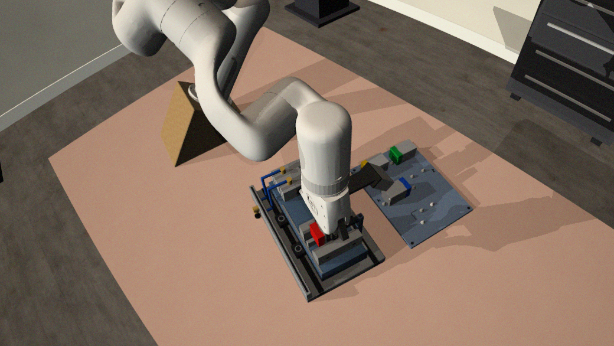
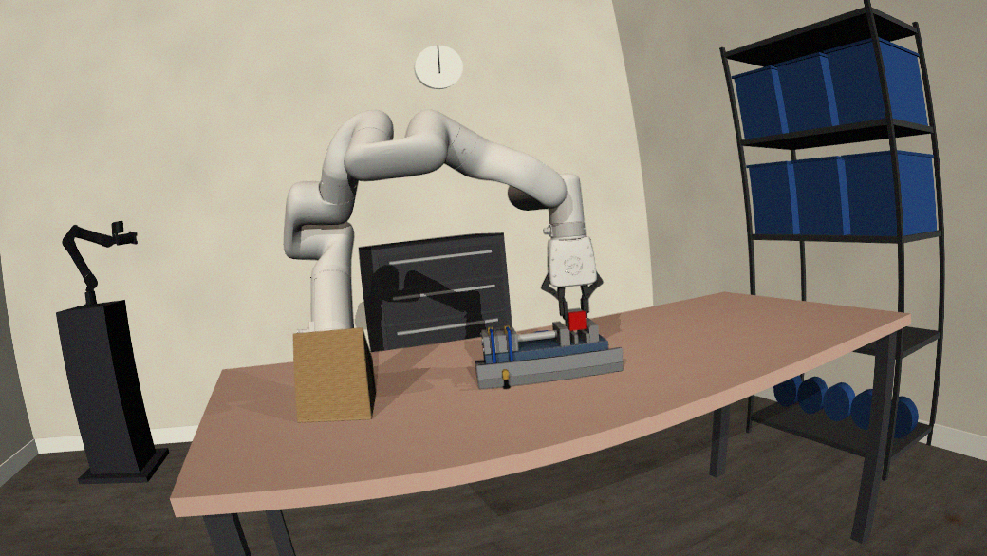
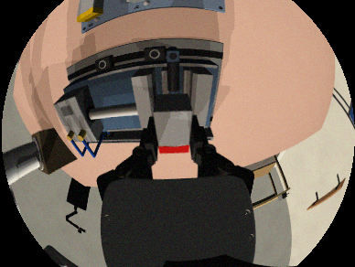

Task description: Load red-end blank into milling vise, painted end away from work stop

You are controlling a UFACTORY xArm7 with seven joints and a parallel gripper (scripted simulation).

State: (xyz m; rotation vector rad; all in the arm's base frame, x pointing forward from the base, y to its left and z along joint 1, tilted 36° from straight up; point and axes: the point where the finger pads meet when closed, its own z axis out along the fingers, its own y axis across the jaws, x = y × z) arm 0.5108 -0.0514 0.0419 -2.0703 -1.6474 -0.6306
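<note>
The fixed jaw lies 5 cm below my hand and 3 cm ahead of it. The rest, counted from my hand: blue-ended blank (22 cm to the left, 10 cm below); dark work stop (5 cm to the left, 4 cm below, 1 cm ahead); hosed block (16 cm behind, 5 cm below, 4 cm to the left).
</note>
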